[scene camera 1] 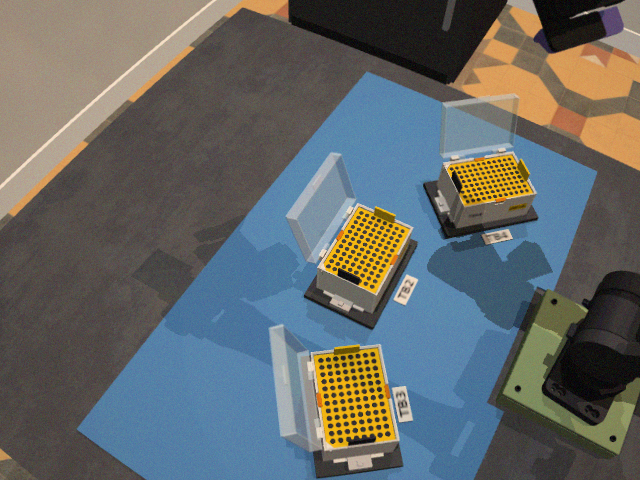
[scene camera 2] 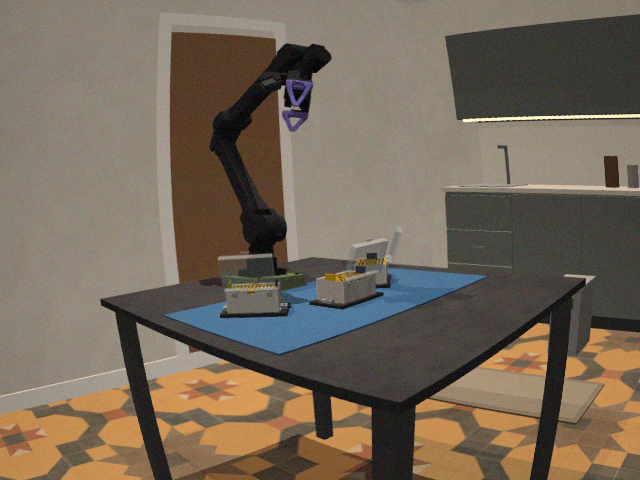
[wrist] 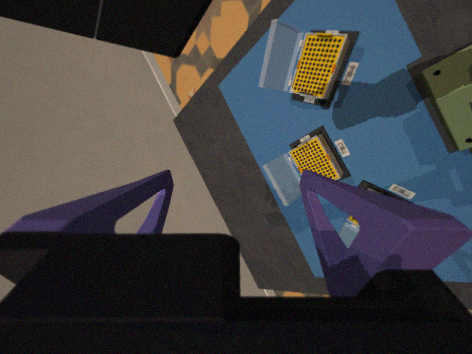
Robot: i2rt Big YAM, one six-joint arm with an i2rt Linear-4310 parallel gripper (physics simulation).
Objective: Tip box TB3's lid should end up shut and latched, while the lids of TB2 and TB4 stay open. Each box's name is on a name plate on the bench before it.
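Places are measured from the arm's base along level axes (x down, y right, z back), in metres.
Pixels of known places: gripper, fingertip midpoint: (scene camera 2: 293,118) (wrist: 236,177); arm's base, link origin: (scene camera 1: 586,372).
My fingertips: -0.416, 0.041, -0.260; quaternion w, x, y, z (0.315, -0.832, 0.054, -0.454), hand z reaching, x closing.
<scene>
For each thing: its top centre in the pictures, then the offset to it from my fingertips, as dx, dy, dz. "pt": a spot on its surface instead. Level surfaces: height alone.
- TB2, top centre: (scene camera 1: 367,241) (scene camera 2: 345,270) (wrist: 311,165) +0.375, -0.073, -0.070
- TB4, top centre: (scene camera 1: 492,172) (scene camera 2: 252,281) (wrist: 313,65) +0.375, +0.142, +0.008
- blue mat, surface height: dx +0.449
- TB2's plate, surface spot: (scene camera 1: 405,289) (wrist: 342,148) pt +0.447, -0.063, -0.005
- TB4's plate, surface spot: (scene camera 1: 497,237) (wrist: 350,74) pt +0.447, +0.098, +0.061
TB3 (scene camera 1: 356,397) (scene camera 2: 383,277) stands nearest the lower edge of scene camera 1, its clear lid (scene camera 1: 289,384) (scene camera 2: 395,242) raised on the side away from its name plate (scene camera 1: 402,403) (wrist: 401,191). In the wrist view my right finger hides most of it. TB2 (scene camera 1: 368,250) (scene camera 2: 346,290) (wrist: 315,157) is the middle box, its lid (scene camera 1: 320,206) (wrist: 283,179) open. TB4 (scene camera 1: 491,178) (scene camera 2: 253,303) (wrist: 320,65) also has its lid (scene camera 1: 479,125) (scene camera 2: 242,265) (wrist: 281,57) open. My gripper (scene camera 2: 296,108) (wrist: 236,177) is open and empty, high above the bench and boxes.
The arm's green base (scene camera 1: 527,384) (scene camera 2: 293,280) (wrist: 462,100) stands beside the blue mat (scene camera 1: 217,382) (scene camera 2: 279,335) (wrist: 250,115), on the name plates' side. TB2's plate (scene camera 1: 405,289) (wrist: 342,147) and TB4's plate (scene camera 1: 497,237) (wrist: 351,73) lie before their boxes. TB2 stands between TB3 and TB4.
</scene>
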